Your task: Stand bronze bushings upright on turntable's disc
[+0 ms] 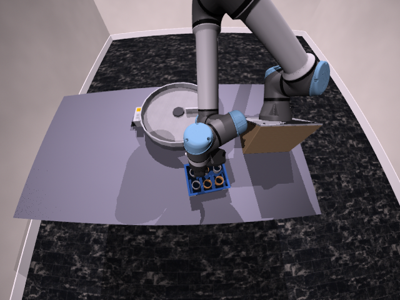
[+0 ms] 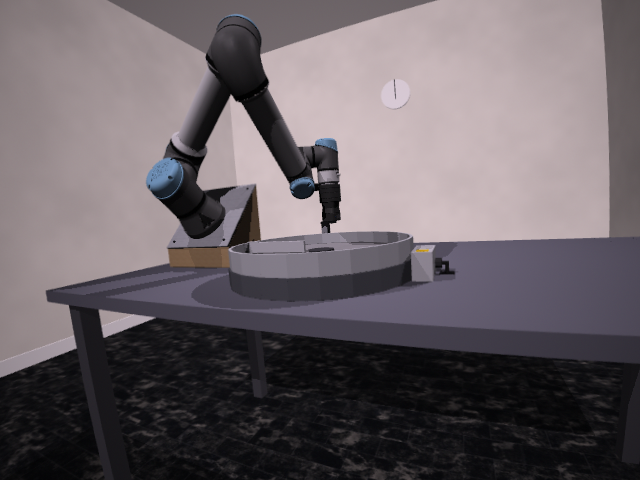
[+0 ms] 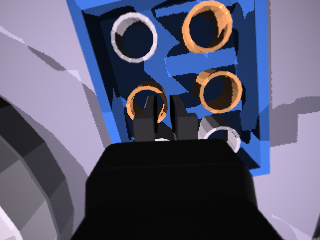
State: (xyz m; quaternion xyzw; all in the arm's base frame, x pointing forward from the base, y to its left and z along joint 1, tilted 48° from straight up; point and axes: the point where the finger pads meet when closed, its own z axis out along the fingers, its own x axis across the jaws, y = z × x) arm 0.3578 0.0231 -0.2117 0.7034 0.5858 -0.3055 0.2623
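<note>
My hand is 4 cm above the blue crate and 2 cm to the right of it. Round my hand: turntable disc (36 cm to the right, 9 cm ahead, 1 cm below).
</note>
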